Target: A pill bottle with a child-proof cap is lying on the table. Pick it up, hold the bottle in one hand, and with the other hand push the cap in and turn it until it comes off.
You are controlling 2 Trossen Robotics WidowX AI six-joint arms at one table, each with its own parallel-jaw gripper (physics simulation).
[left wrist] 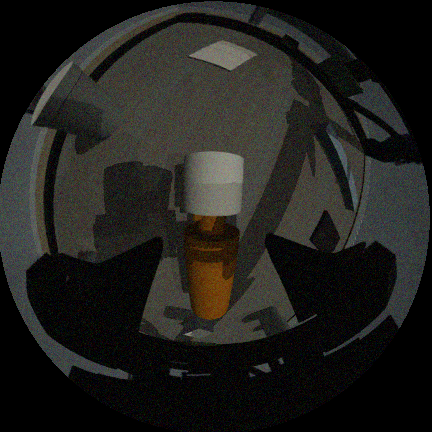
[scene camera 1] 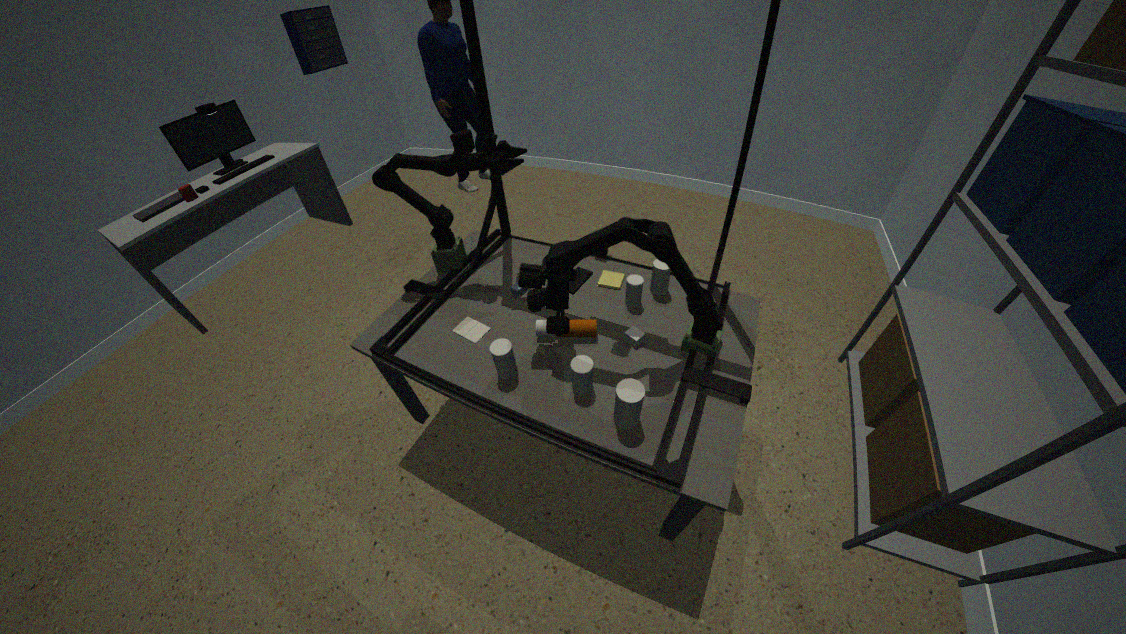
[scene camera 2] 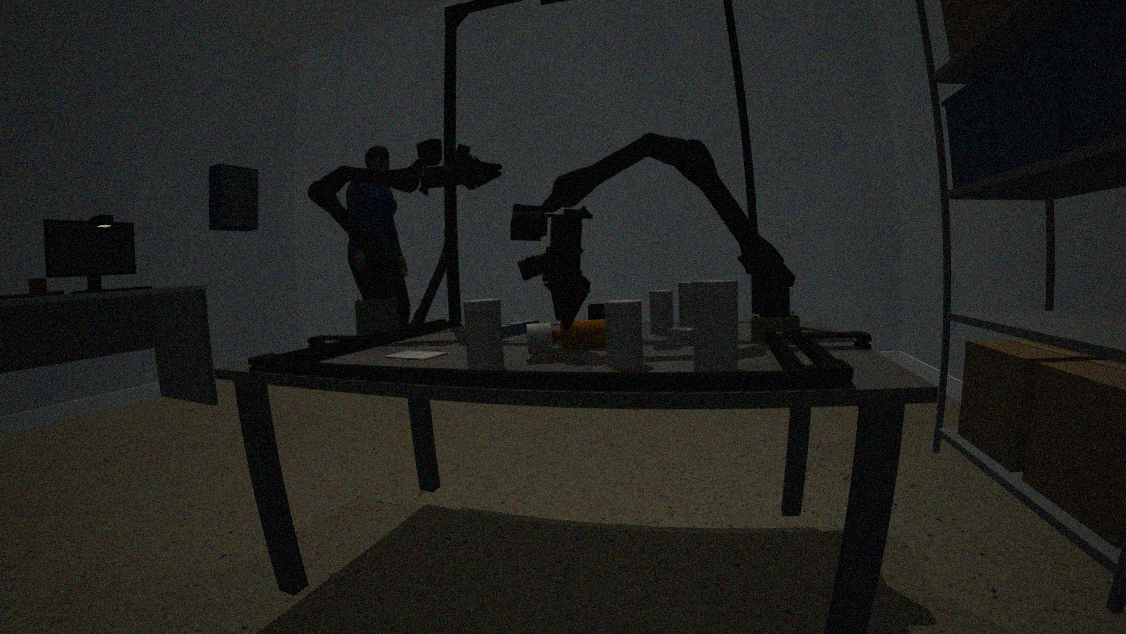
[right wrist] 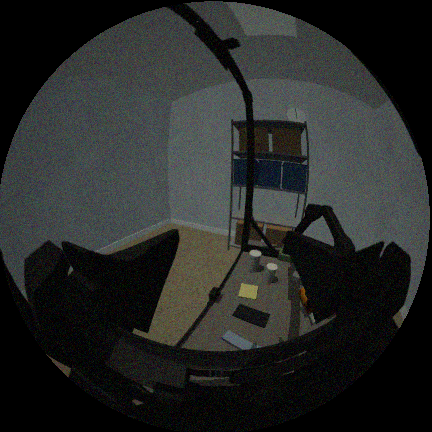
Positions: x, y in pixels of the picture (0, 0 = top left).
Scene:
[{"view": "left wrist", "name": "left gripper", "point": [214, 240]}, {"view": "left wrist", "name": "orange pill bottle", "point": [210, 245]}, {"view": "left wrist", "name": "white cap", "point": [212, 180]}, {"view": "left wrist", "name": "flat blue-grey box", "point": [325, 133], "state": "on the table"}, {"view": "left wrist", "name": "black flat card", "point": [325, 236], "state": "on the table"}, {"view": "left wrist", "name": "pale card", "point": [224, 54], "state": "on the table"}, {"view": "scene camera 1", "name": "left gripper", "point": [558, 323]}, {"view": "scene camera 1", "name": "right gripper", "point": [525, 155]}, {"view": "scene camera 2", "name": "left gripper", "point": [562, 325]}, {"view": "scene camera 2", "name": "right gripper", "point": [501, 170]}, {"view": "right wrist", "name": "right gripper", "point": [234, 235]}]

